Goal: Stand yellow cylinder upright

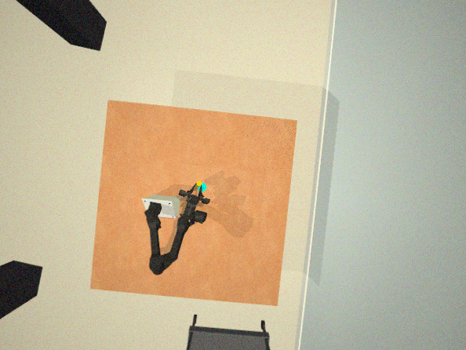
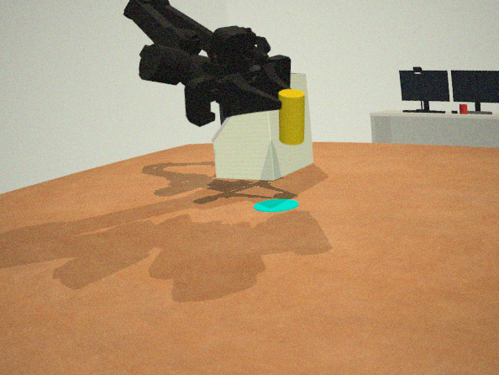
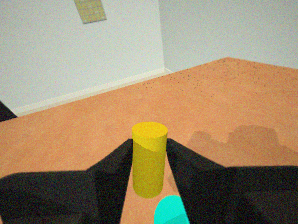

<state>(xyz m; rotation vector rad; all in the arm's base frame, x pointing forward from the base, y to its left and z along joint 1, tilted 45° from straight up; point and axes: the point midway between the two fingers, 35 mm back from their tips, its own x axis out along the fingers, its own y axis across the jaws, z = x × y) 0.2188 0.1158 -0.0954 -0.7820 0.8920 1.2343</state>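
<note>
Now: gripper tip 1 cm short of the cyan circle, 3 cm to the left of it and 14 cm above it. Also, from my gripper tip: yellow tall cylinder 2 cm below.
</note>
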